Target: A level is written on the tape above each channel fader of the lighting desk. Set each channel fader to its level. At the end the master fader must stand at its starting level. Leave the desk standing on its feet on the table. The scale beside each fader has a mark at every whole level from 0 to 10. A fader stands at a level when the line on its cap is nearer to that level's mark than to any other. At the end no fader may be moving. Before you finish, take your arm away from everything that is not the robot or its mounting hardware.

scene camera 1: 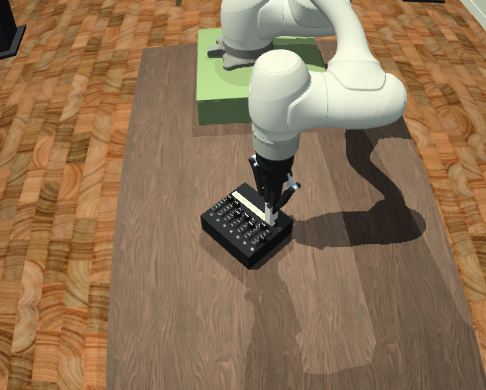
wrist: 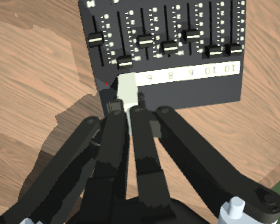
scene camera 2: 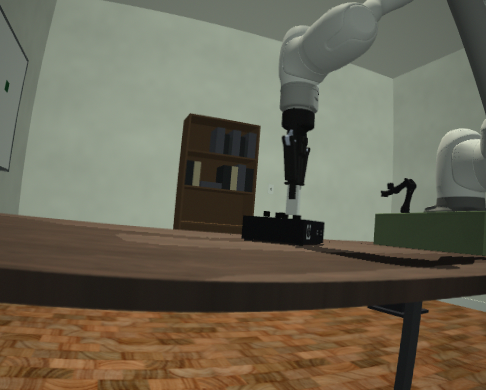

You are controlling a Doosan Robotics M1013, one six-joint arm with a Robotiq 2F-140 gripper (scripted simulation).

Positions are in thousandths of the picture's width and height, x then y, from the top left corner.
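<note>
You'd see the gripper (scene camera 2: 602, 550) here, and it's there in scene camera 1 (scene camera 1: 559, 563) and in the wrist view (wrist: 462, 382) too.
</note>
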